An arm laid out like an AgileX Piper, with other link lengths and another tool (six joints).
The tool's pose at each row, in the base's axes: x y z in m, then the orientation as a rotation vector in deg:
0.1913, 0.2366, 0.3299, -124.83, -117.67, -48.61
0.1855, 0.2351, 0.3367, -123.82, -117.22, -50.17
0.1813, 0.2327, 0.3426, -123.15, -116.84, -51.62
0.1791, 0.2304, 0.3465, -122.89, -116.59, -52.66
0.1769, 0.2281, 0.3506, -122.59, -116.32, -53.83
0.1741, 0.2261, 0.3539, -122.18, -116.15, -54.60
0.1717, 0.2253, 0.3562, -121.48, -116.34, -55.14
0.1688, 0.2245, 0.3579, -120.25, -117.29, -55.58
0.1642, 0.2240, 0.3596, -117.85, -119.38, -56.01
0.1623, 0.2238, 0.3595, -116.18, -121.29, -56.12
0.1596, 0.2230, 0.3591, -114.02, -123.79, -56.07
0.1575, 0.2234, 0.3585, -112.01, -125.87, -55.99
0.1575, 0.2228, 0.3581, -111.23, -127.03, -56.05
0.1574, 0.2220, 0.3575, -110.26, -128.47, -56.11
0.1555, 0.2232, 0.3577, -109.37, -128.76, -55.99
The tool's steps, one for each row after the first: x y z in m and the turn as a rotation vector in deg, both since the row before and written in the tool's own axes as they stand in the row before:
0.0015, -0.0029, -0.0085, -0.34, 1.26, -0.09
0.0004, -0.0016, -0.0075, -0.47, 0.97, -0.05
-0.0003, -0.0004, -0.0050, -0.46, 0.54, 0.00
-0.0002, -0.0003, -0.0052, -0.52, 0.61, -0.01
-0.0002, -0.0011, -0.0046, -0.25, 0.53, -0.06
0.0005, -0.0012, -0.0032, -0.05, 0.50, -0.33
0.0002, -0.0019, -0.0029, 0.08, 0.48, -0.93
0.0007, -0.0035, -0.0034, 0.34, 0.69, -1.93
0.0000, -0.0018, -0.0007, 0.22, 0.20, -1.63
-0.0005, -0.0026, -0.0011, 0.37, 0.17, -2.11
0.0005, -0.0022, -0.0001, 0.39, 0.24, -1.82
-0.0007, -0.0002, 0.0000, 0.00, -0.08, -0.94
-0.0009, -0.0004, 0.0001, 0.00, -0.11, -1.16
0.0016, -0.0016, -0.0003, 0.35, 0.40, -0.41

